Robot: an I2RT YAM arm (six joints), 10 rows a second.
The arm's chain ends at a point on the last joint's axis. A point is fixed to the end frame.
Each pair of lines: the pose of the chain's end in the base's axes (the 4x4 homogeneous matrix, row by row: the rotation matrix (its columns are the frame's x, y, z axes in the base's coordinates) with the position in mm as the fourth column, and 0 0 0 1 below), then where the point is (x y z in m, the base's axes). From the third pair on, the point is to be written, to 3 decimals.
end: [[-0.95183 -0.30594 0.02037 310.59], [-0.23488 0.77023 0.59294 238.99], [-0.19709 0.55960 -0.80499 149.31], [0 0 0 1]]
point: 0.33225 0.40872 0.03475
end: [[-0.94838 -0.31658 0.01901 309.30], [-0.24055 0.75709 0.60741 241.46], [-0.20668 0.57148 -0.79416 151.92], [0 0 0 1]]
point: 0.32992 0.41341 0.04053
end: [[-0.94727 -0.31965 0.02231 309.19], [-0.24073 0.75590 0.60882 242.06], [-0.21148 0.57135 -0.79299 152.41], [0 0 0 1]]
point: 0.330 0.414 0.041
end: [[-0.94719 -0.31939 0.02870 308.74], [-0.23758 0.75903 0.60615 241.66], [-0.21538 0.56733 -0.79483 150.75], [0 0 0 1]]
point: 0.331 0.413 0.039
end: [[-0.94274 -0.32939 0.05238 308.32], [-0.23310 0.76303 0.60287 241.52], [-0.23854 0.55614 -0.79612 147.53], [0 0 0 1]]
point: 0.334 0.413 0.036
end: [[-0.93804 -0.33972 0.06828 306.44], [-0.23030 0.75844 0.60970 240.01], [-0.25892 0.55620 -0.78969 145.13], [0 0 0 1]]
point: 0.335 0.412 0.036
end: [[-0.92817 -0.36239 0.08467 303.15], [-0.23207 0.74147 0.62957 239.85], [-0.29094 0.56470 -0.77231 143.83], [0 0 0 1]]
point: 0.333 0.415 0.039
